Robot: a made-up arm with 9 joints. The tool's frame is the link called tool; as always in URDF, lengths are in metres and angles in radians. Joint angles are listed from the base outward. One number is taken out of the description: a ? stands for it. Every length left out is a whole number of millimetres.
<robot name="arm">
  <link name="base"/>
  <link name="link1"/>
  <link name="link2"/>
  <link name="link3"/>
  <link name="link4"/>
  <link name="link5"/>
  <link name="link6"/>
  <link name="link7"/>
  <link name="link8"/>
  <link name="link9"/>
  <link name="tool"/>
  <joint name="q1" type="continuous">
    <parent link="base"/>
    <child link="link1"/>
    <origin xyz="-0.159 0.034 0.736" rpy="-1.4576 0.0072 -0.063"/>
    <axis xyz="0 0 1"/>
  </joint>
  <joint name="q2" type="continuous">
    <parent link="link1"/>
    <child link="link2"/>
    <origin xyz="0.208 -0.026 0" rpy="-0.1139 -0.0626 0.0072"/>
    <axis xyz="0 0 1"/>
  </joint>
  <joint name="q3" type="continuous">
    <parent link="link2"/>
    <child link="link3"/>
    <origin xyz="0.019 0.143 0" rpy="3.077 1.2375 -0.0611"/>
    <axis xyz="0 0 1"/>
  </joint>
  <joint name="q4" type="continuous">
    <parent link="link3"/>
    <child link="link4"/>
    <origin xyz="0.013 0 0" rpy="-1.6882 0.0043 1.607"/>
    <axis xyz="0 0 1"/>
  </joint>
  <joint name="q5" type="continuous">
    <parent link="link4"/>
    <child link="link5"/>
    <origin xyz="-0.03 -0.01 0" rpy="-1.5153 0.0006 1.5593"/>
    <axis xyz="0 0 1"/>
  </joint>
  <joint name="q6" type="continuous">
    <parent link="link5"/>
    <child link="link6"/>
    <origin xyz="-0.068 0.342 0" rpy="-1.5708 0 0.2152"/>
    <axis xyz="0 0 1"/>
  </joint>
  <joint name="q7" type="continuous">
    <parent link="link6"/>
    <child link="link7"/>
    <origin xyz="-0.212 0.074 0" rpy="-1.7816 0.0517 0.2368"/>
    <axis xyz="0 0 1"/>
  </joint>
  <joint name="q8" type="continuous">
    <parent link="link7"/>
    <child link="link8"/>
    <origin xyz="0.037 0.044 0" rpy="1.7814 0.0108 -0.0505"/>
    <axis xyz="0 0 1"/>
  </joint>
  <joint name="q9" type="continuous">
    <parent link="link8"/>
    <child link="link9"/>
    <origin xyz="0.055 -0.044 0" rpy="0.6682 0.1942 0.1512"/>
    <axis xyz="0 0 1"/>
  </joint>
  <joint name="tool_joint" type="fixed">
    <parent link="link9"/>
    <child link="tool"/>
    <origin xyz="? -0.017 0" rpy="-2.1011 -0.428 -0.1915"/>
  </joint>
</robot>
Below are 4 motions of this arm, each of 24 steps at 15 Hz.
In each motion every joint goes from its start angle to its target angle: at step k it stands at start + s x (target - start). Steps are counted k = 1, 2, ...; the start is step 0. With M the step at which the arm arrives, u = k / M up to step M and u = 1 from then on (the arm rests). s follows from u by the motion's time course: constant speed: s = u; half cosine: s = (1 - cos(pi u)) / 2; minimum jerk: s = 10 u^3 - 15 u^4 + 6 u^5.
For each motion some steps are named. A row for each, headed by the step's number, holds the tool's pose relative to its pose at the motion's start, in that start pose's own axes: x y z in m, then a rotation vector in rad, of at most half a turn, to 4 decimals.
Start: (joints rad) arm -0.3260 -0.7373 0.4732 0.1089 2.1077 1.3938 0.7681 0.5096 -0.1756
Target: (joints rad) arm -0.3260 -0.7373 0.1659 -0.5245 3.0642 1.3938 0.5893 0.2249 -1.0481
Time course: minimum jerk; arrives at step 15
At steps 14, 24:
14: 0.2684 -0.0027 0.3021 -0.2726 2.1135 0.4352
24: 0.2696 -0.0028 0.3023 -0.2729 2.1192 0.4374

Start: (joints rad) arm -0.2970 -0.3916 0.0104 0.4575 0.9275 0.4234 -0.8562 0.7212 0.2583
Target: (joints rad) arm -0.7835 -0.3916 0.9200 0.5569 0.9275 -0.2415 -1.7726 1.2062 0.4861
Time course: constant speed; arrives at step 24
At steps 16, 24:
16: 0.0178 -0.0481 0.1764 -0.5044 -1.0495 -0.6052
24: -0.0604 -0.0559 0.2896 -0.9674 -1.4989 -0.8369

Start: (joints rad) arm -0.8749 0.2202 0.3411 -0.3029 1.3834 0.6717 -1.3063 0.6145 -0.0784
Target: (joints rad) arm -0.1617 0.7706 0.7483 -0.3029 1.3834 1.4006 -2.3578 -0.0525 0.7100
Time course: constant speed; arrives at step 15
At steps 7, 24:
7: 0.1404 0.1282 -0.1100 0.5025 0.0583 -0.3162
24: 0.1171 0.3711 -0.2605 0.5687 0.6355 -0.7734

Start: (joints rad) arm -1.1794 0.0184 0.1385 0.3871 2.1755 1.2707 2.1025 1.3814 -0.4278
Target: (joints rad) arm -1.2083 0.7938 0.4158 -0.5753 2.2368 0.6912 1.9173 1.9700 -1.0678
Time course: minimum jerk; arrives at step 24
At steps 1, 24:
1: 0.0001 0.0000 0.0001 -0.0001 -0.0003 -0.0003
24: -0.0974 -0.0487 0.1015 -0.1435 -0.5119 -0.5304

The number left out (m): -0.039
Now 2 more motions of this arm.
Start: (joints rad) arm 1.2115 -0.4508 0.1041 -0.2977 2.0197 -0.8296 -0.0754 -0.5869 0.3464
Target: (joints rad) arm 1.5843 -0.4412 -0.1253 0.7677 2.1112 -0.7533 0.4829 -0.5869 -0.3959
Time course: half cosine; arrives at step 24
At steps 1, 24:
1: -0.0015 -0.0002 0.0001 -0.0033 -0.0014 -0.0015
24: -0.1901 0.0984 -0.1182 -0.7954 0.0516 -0.7487

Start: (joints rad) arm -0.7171 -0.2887 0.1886 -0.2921 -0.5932 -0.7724 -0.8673 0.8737 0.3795
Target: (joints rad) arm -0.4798 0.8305 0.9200 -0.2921 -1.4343 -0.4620 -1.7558 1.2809 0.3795
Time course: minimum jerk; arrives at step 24
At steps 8, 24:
8: 0.0245 0.0797 -0.0448 0.0168 -0.0145 0.1864
24: -0.2895 0.4759 -0.1430 0.6051 0.2308 0.4864

